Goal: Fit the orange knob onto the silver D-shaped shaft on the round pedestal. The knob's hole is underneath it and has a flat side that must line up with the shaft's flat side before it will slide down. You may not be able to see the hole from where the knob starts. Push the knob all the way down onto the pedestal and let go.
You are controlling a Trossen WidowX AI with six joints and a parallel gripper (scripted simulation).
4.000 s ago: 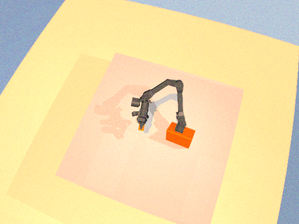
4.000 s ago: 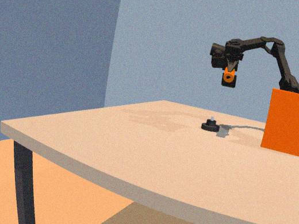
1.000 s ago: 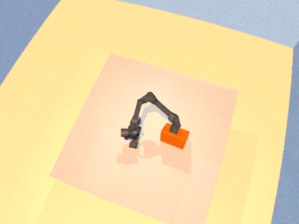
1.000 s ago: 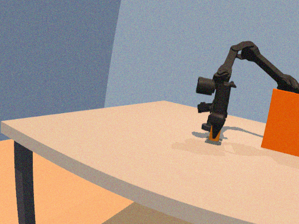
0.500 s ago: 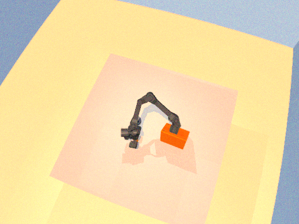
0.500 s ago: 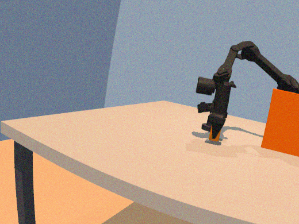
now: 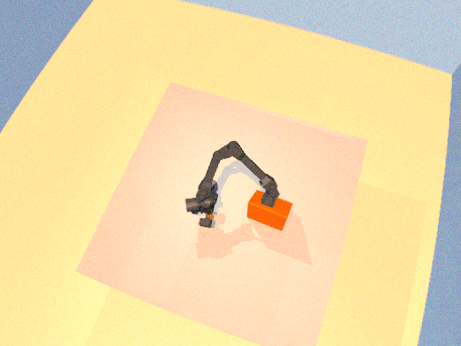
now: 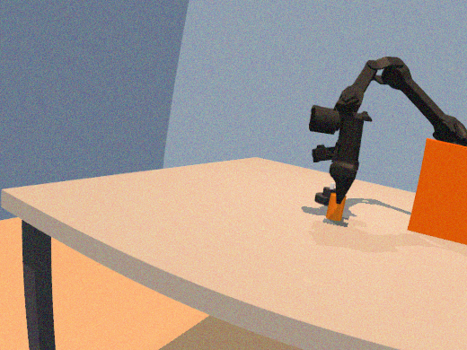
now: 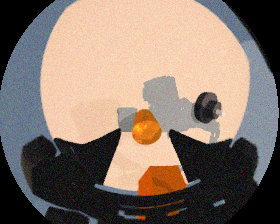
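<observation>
Now: gripper tip 1 cm short of the orange knob. Also, from my gripper tip: dark round pedestal 16 cm to the right, 7 cm ahead, 2 cm below.
</observation>
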